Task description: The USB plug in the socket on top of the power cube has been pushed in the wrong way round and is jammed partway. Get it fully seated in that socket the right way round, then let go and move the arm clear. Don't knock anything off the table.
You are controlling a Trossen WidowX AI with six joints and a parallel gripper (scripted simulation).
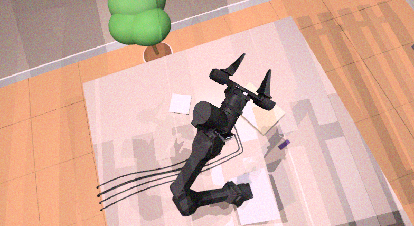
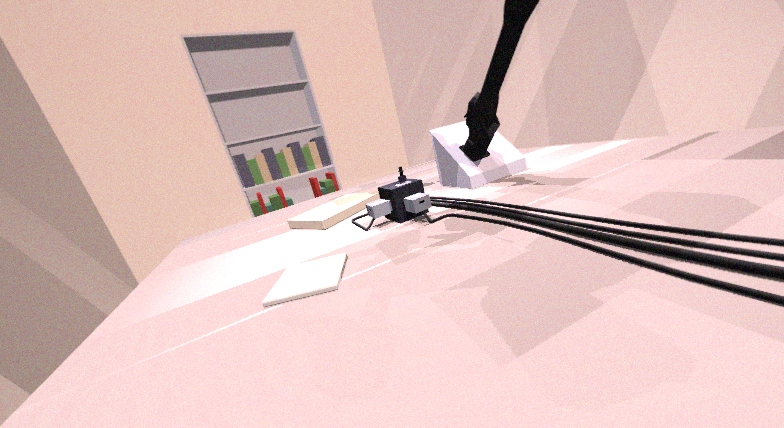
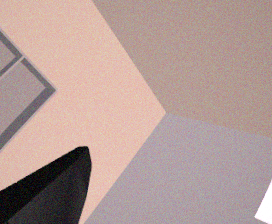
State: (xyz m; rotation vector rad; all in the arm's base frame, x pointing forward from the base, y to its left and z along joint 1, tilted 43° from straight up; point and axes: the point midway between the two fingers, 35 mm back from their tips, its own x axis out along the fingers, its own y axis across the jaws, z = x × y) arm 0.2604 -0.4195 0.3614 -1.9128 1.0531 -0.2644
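The dark USB plug lies 540 mm below my gripper tip, 160 mm to the left of it and 20 mm behind it. Round my gripper tip: cream book (620 mm below, 110 mm to the right, 70 mm ahead); purple block (630 mm below, 180 mm to the right, 150 mm behind); white tile (630 mm below, 260 mm to the left, 220 mm ahead).
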